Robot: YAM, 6 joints.
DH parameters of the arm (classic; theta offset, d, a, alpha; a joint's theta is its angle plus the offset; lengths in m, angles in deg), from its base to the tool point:
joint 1: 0 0.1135 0.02 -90
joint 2: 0 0 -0.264 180
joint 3: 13.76 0 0.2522 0
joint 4: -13.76 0 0.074 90
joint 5: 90 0 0 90
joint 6: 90 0.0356 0 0
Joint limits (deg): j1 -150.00..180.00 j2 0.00..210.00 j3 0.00..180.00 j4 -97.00..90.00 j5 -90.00..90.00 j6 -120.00..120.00
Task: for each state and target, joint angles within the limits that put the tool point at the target. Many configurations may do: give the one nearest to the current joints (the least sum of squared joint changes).
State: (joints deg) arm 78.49 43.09 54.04 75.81 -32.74 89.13
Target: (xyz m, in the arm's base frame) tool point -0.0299 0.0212 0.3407
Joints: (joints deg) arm 95.12 16.84 15.71 84.92 -51.57 89.13
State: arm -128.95 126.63 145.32 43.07 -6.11 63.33
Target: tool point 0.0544 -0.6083 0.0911
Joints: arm -85.39 161.92 124.26 36.56 -8.66 63.33
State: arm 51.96 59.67 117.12 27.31 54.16 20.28
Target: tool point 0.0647 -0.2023 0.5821
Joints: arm 99.02 29.22 102.02 26.70 64.76 20.28
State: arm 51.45 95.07 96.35 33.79 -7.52 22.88
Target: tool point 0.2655 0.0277 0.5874
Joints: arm 5.76 81.55 97.88 35.67 -1.47 22.88
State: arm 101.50 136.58 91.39 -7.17 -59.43 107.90
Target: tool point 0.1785 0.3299 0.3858
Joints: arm 56.77 94.00 88.79 -13.16 -62.24 107.90
